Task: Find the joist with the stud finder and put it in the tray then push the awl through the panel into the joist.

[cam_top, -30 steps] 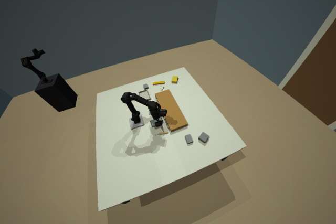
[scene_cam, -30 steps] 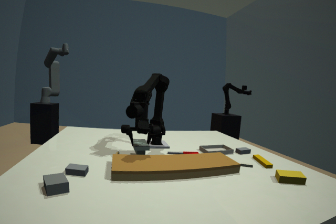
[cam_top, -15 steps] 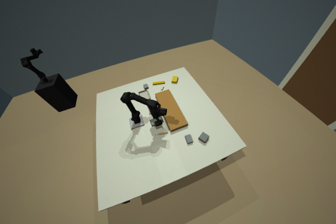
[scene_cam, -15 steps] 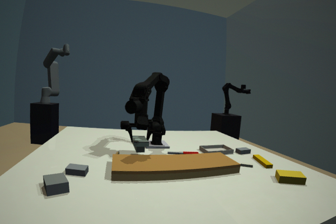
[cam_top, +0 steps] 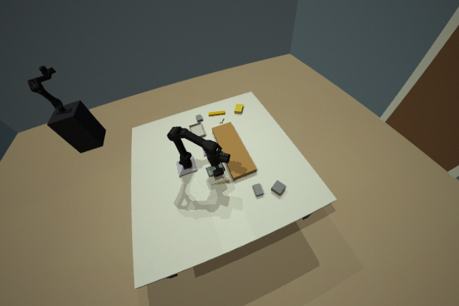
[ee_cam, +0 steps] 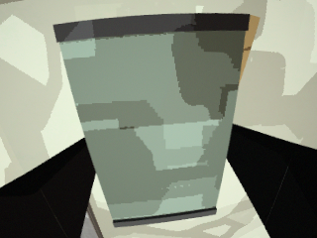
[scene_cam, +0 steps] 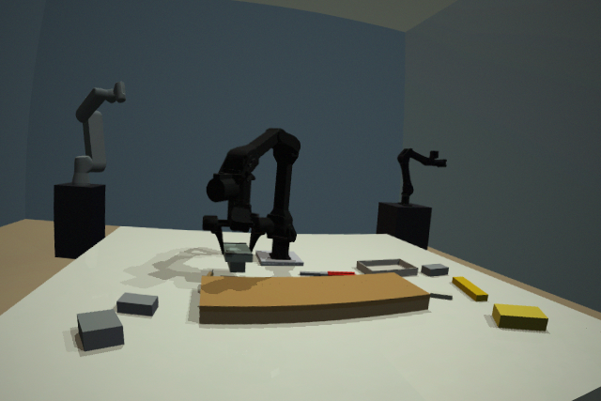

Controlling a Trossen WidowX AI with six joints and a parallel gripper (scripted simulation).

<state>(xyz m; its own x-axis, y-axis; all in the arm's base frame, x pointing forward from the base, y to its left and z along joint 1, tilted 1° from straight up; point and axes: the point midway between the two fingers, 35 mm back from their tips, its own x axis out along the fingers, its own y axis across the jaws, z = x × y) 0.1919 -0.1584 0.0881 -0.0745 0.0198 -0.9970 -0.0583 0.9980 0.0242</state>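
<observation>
Now: the wooden-handled pointed tool 7 cm to the right of my gripper tip, 6 cm below it and 1 cm behind it. From my gripper tip the other things lie so: grey tray: 48 cm to the left, 6 cm below, 4 cm behind; then red-handled tool: 27 cm to the left, 7 cm below, 3 cm behind; then stud finder: 3 cm below, 1 cm behind.
</observation>
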